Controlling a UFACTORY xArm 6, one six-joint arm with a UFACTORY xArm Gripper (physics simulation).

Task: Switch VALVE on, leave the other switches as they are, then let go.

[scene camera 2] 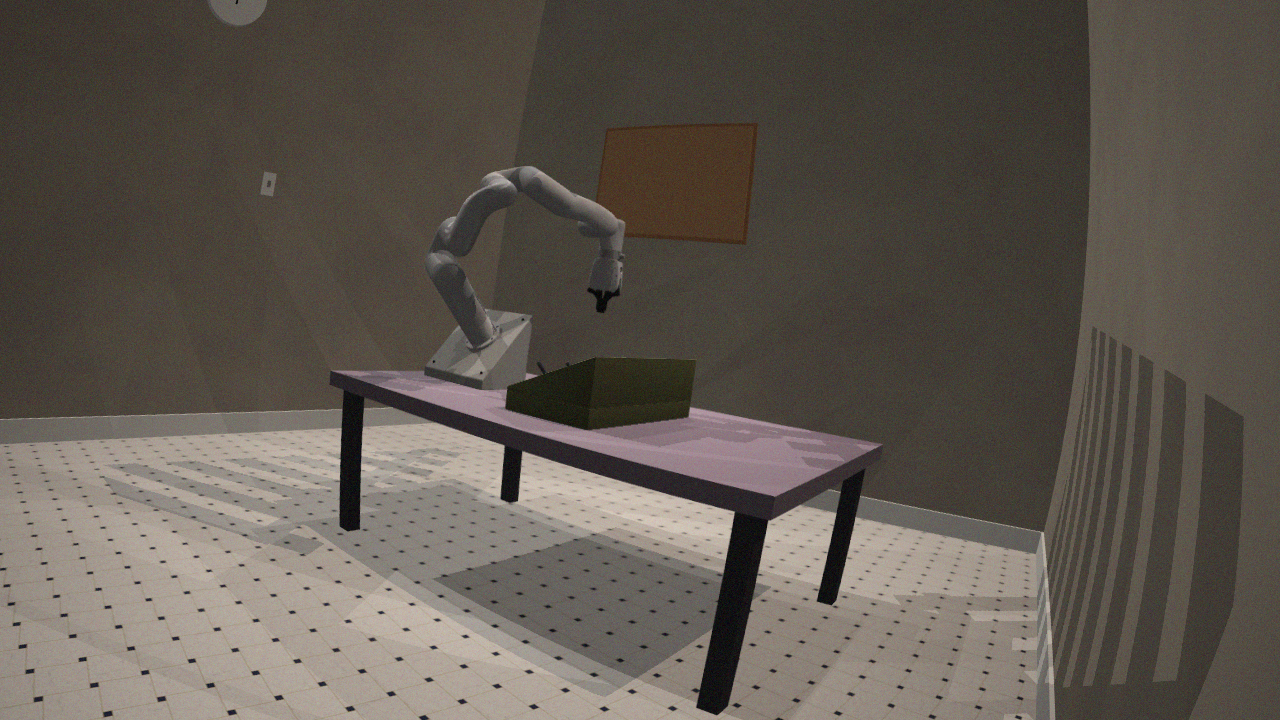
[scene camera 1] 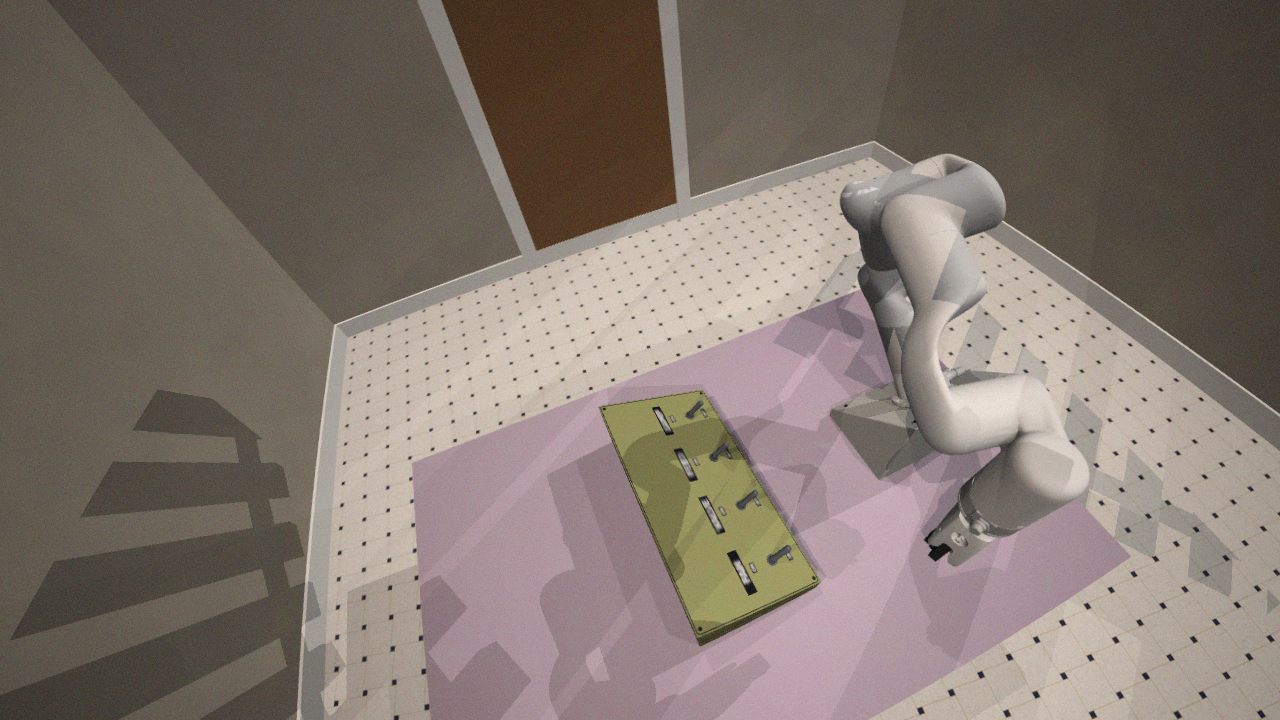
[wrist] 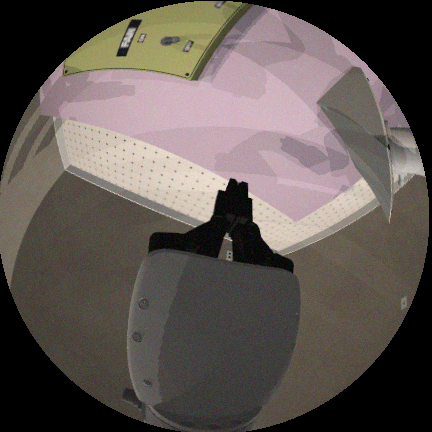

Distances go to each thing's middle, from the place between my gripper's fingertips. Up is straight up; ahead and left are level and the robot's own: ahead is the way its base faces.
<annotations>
Now: hand 31 cm short of the olive switch panel (scene camera 1: 717,552), 25 cm to the left of it and 19 cm above it.
</annotations>
